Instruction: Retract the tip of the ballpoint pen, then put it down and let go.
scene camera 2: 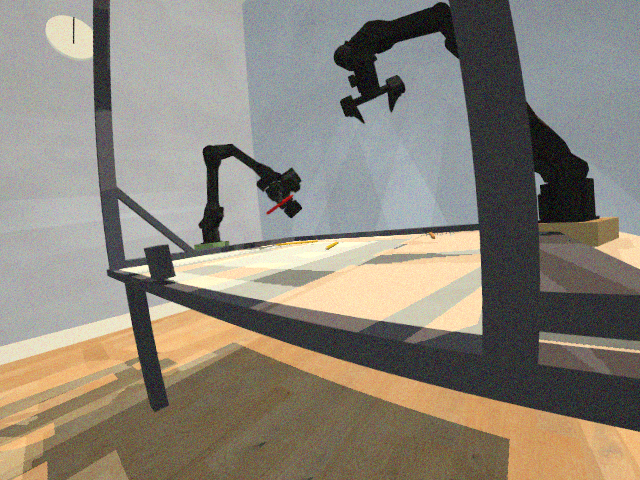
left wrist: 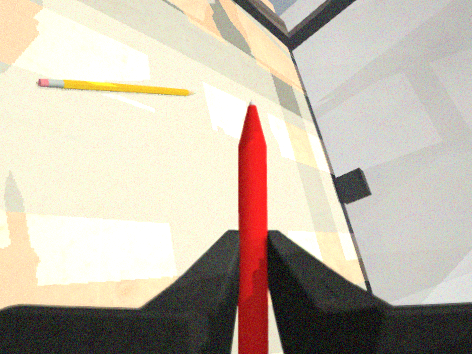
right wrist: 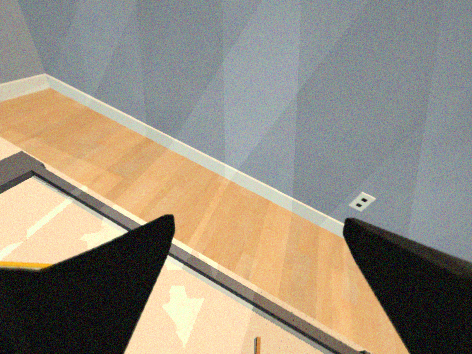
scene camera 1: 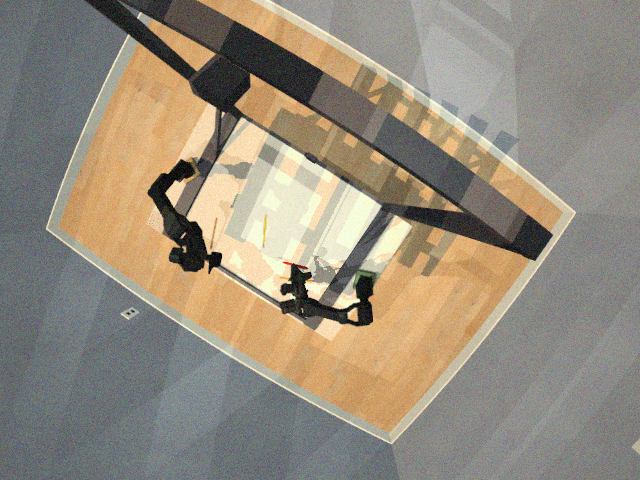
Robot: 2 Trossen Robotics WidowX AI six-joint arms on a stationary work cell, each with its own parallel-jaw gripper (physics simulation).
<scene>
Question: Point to a red ballpoint pen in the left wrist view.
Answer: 252, 151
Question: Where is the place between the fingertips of the left gripper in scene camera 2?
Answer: At 282, 203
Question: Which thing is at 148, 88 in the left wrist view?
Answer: A yellow pencil.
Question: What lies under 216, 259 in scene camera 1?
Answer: The right gripper.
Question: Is the right gripper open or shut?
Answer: Open.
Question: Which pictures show the right gripper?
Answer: Scene camera 2, the right wrist view and scene camera 1 only.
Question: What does the right gripper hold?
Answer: Nothing.
</scene>
